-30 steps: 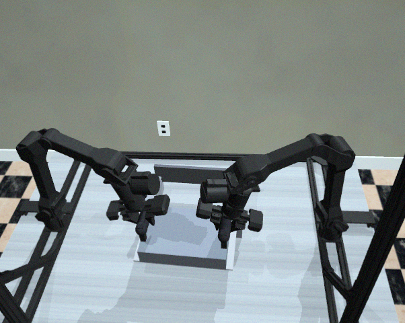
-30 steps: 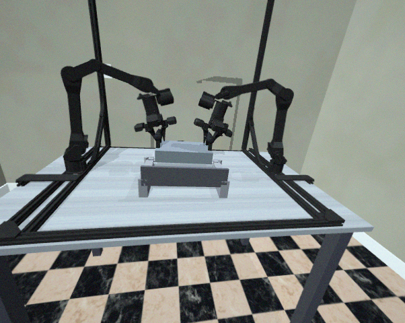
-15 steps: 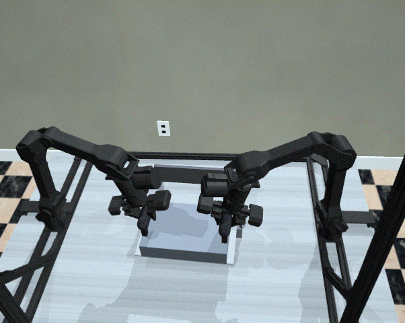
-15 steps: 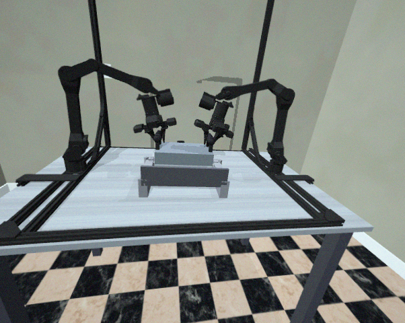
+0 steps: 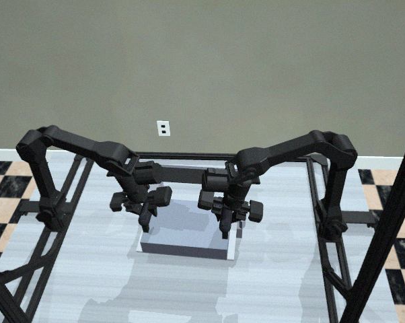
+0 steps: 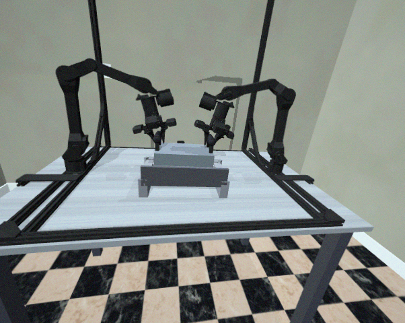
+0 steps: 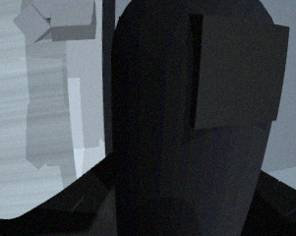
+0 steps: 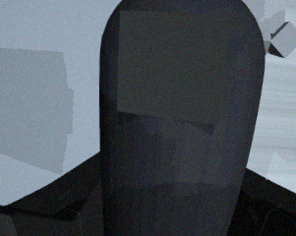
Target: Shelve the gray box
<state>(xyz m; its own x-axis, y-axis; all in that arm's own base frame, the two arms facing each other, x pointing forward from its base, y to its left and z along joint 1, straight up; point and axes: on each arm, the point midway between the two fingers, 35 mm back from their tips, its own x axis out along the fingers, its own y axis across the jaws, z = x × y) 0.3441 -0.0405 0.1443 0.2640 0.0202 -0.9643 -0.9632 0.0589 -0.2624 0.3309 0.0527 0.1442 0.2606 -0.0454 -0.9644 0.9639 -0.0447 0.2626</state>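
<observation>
Right now my right hand is 120 mm to the right of the gray box, 50 mm above it and 10 mm short of it. The rest, counted from my right hand: dark back plate: 240 mm ahead, 110 mm to the left, 80 mm below.
My left hand is 120 mm to the left of the gray box and 50 mm above it. From my left hand the other things lie so: dark back plate: 230 mm ahead, 130 mm to the right, 80 mm below.
</observation>
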